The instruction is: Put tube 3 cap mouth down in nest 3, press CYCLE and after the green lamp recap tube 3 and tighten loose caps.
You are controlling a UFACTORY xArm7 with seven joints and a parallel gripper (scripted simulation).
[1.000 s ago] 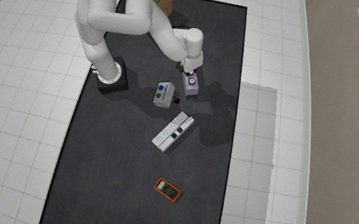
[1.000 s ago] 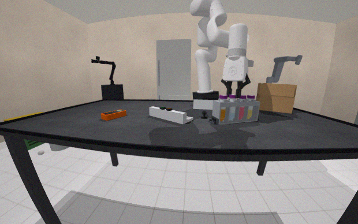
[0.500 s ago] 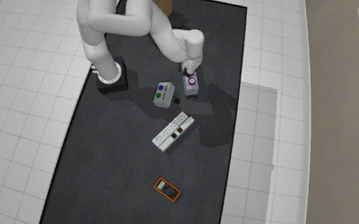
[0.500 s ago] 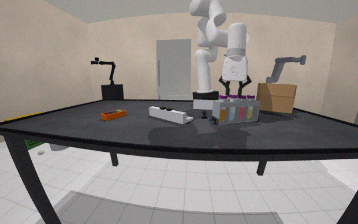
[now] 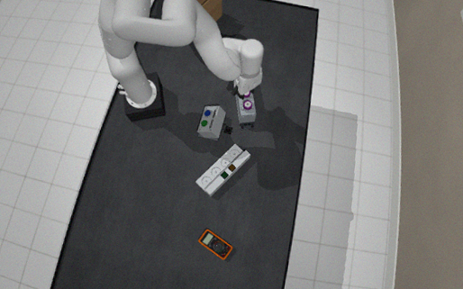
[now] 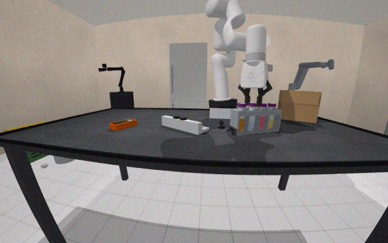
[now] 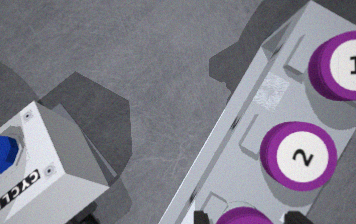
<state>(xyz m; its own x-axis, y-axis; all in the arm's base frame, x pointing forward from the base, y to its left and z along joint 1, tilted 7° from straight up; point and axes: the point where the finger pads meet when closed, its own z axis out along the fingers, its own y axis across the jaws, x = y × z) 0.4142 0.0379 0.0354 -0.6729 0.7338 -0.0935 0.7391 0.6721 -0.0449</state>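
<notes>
Now: hand 1 cm above the purple cap. Round my hand: blue cycle key (14 cm behind, 8 cm to the right, 6 cm below); green ready key (15 cm behind, 12 cm to the right, 6 cm below); key housing (13 cm behind, 10 cm to the right, 8 cm below).
</notes>
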